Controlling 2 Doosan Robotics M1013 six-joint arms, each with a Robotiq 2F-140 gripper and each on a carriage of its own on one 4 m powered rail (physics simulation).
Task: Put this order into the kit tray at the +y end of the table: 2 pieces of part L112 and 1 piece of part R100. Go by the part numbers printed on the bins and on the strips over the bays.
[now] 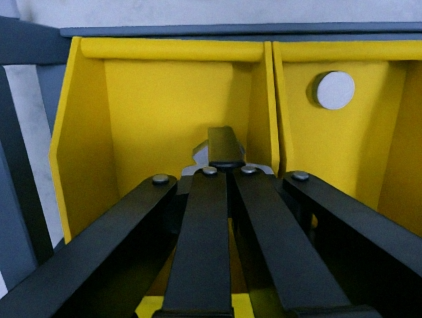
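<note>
My left gripper [219,145] is shut, with its fingertips together and nothing between them. It is over the left yellow bin [165,100], near the bin's right wall. A grey part [200,152] shows in small pieces behind the fingertips, inside this bin; most of it is hidden by them, so its shape and whether they touch it cannot be told. A bit of a yellow label [150,305] shows at the bottom edge between the fingers, with no part number readable. My right gripper, the kit tray and the strips over the bays do not show.
A second yellow bin [345,145] stands close against the right side of the first and holds a light grey round part [335,90]. A blue-grey rack rail [240,31] runs behind both bins, and a blue-grey post [17,200] stands at the left.
</note>
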